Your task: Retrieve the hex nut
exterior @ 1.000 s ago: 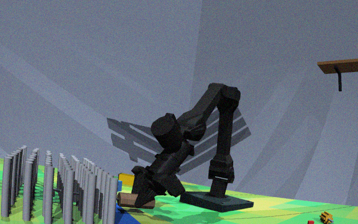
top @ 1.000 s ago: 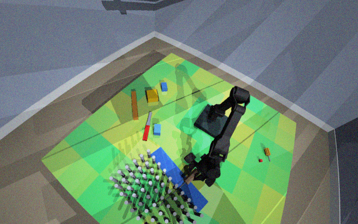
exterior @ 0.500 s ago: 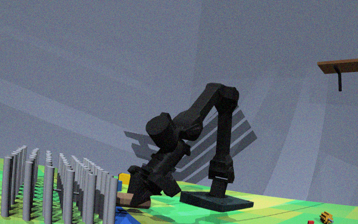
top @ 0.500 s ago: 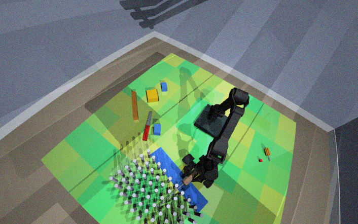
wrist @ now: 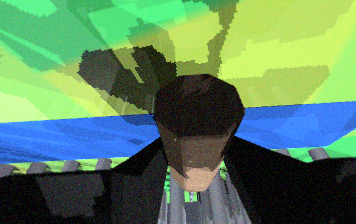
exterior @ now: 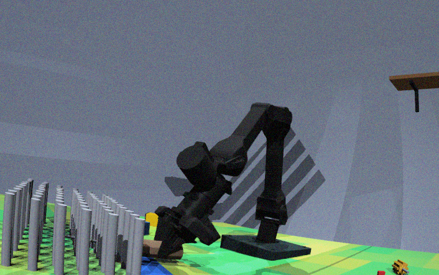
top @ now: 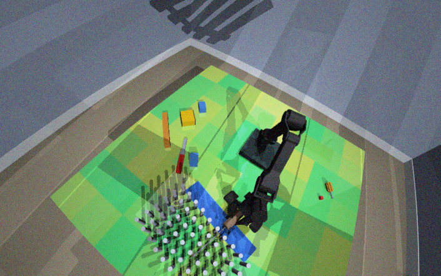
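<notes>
Now: gripper tip 5 cm to the left of the blue taped strip, 2 cm above it and 1 cm short of it. Round my gripper tip: red-handled tool (35 cm to the right, 19 cm behind, 2 cm below); then red cube (40 cm to the left, 30 cm behind, 1 cm below); then metal rod tool (9 cm ahead, 4 cm to the right).
</notes>
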